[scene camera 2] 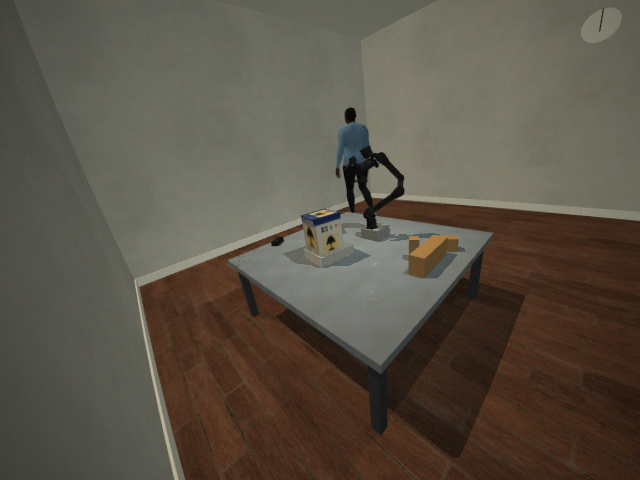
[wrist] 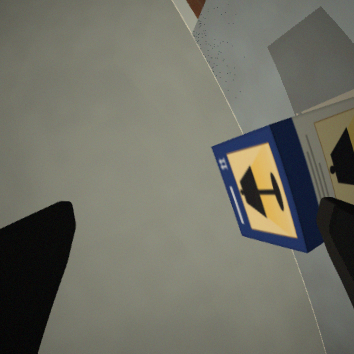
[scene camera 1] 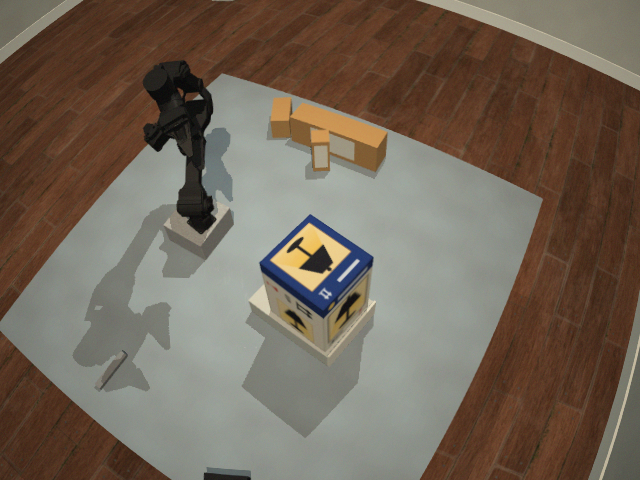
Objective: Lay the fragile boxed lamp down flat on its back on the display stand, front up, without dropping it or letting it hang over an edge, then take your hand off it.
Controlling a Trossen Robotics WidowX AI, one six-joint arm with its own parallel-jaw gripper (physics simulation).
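Frame: origin at the arm's base, x ahead, y left, z up, level; centimetres.
Seen in the pictures: gripper, fingertip midpoint: (scene camera 2: 347,176) (wrist: 200,213) (scene camera 1: 197,163); arm's base at its link origin: (scene camera 2: 372,227) (scene camera 1: 201,221).
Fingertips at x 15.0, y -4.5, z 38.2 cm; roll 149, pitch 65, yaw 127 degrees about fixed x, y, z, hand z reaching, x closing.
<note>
Offsets run from my fingertips to a thing's middle. Level surfaces: height alone.
The boxed lamp {dx +26.9, dy +5.7, dz -28.4 cm} (scene camera 1: 316,258) (scene camera 2: 323,232) (wrist: 262,192) rests on the pale display stand (scene camera 1: 289,321) (scene camera 2: 337,256), its blue face with a large lamp picture facing up. Cream sides with smaller lamp pictures show below. It looks level, and the stand's rim shows along its two near sides in scene camera 1; the far rim is hidden. My gripper (scene camera 2: 352,171) (wrist: 200,213) is open and empty, raised high near the arm's base and well apart from the box. In the wrist view the box shows beyond the right finger.
Orange-brown blocks {dx -7.4, dy +55.3, dz -40.4 cm} (scene camera 1: 338,135) (scene camera 2: 429,255) stand on the grey table {dz -45.9 cm} (scene camera 1: 439,268) (scene camera 2: 330,304) across from the arm's base block (scene camera 1: 186,240) (scene camera 2: 373,232). A thin grey bar {dx -5.1, dy -44.6, dz -45.3 cm} (scene camera 1: 111,370) and a dark object {dx +40.2, dy -44.2, dz -44.2 cm} (scene camera 1: 227,475) (scene camera 2: 277,241) are near the edges. A person (scene camera 2: 353,139) stands behind the arm.
</note>
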